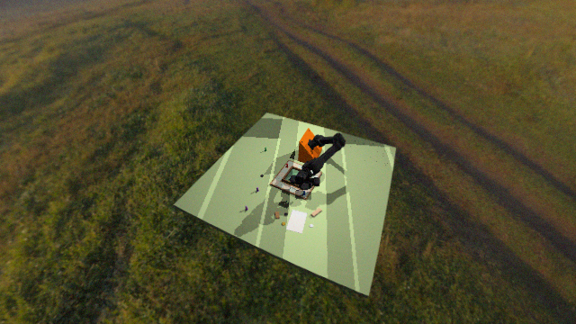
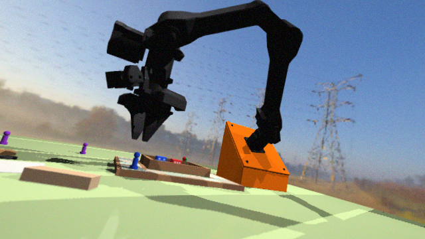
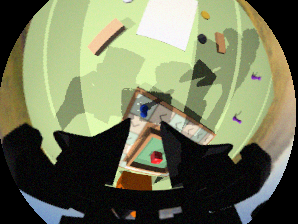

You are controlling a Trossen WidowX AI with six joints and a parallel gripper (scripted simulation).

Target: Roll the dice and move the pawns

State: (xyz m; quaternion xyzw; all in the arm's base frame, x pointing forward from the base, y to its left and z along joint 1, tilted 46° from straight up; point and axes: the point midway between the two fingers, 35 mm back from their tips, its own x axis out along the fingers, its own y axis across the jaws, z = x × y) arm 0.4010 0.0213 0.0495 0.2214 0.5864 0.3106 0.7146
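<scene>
Now: the blue pawn 4 cm below my gripper tip. The rest, counted from my gripper tip: wooden block (11 cm to the left, 11 cm ahead, 6 cm below); white sheet (21 cm ahead, 7 cm below, 1 cm to the left); red pawn (22 cm behind, 19 cm to the right, 4 cm below).
</scene>
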